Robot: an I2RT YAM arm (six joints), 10 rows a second.
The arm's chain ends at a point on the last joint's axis. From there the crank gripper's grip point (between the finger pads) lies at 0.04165 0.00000 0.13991 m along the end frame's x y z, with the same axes.
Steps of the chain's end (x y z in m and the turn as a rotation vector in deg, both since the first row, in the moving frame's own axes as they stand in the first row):
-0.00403 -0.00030 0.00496 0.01 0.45 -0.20
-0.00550 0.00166 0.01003 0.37 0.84 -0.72
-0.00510 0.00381 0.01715 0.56 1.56 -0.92
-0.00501 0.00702 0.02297 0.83 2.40 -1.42
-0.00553 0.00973 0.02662 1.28 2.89 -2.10
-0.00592 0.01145 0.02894 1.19 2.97 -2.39
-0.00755 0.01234 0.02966 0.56 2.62 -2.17
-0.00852 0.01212 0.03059 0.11 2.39 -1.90
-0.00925 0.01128 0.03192 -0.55 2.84 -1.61
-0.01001 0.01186 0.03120 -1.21 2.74 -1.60
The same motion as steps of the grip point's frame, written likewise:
-0.00293 -0.00047 0.00463 0.01 0.45 -0.20
-0.00346 0.00022 0.00940 0.37 0.84 -0.72
-0.00132 0.00175 0.01595 0.56 1.56 -0.92
0.00077 0.00390 0.02108 0.83 2.40 -1.42
0.00138 0.00498 0.02429 1.28 2.89 -2.10
0.00117 0.00668 0.02655 1.19 2.97 -2.39
-0.00126 0.00929 0.02760 0.56 2.62 -2.17
-0.00275 0.01038 0.02873 0.11 2.39 -1.90
-0.00237 0.01135 0.02968 -0.55 2.84 -1.61
-0.00335 0.01354 0.02903 -1.21 2.74 -1.60

